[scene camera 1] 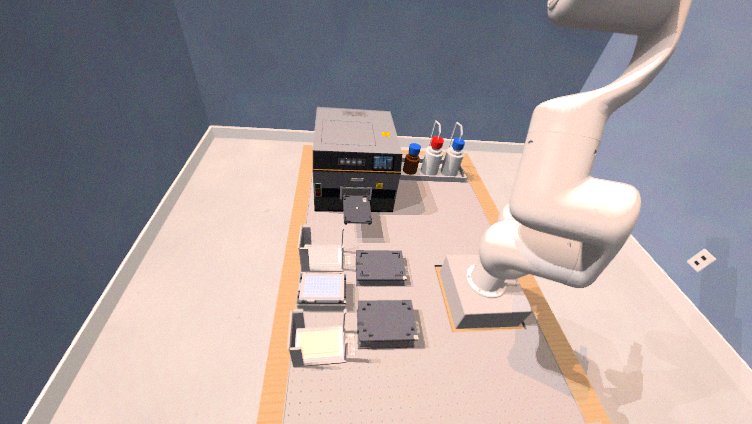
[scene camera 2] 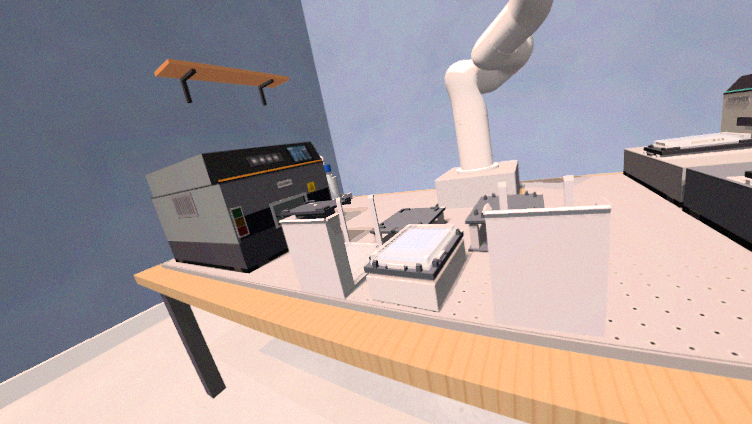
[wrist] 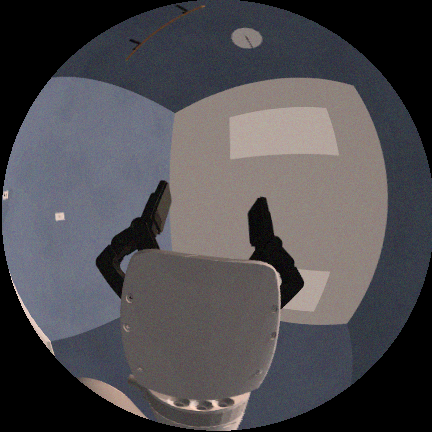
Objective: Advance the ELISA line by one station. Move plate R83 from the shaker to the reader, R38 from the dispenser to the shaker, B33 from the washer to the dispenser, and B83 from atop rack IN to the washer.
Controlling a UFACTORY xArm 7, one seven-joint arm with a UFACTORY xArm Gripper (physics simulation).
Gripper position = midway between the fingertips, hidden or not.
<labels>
my gripper: wrist 212, 196; not seen in scene camera 1 (out of frame); not seen in scene camera 2 (out of frame)
pale well plate: scene camera 1; scene camera 2; not seen in the wrist view (out of frame)
same spot on pale well plate: [scene camera 2: 416, 243] = [scene camera 1: 316, 287]
same spot on white rack: [scene camera 2: 549, 267] = [scene camera 1: 293, 340]
</labels>
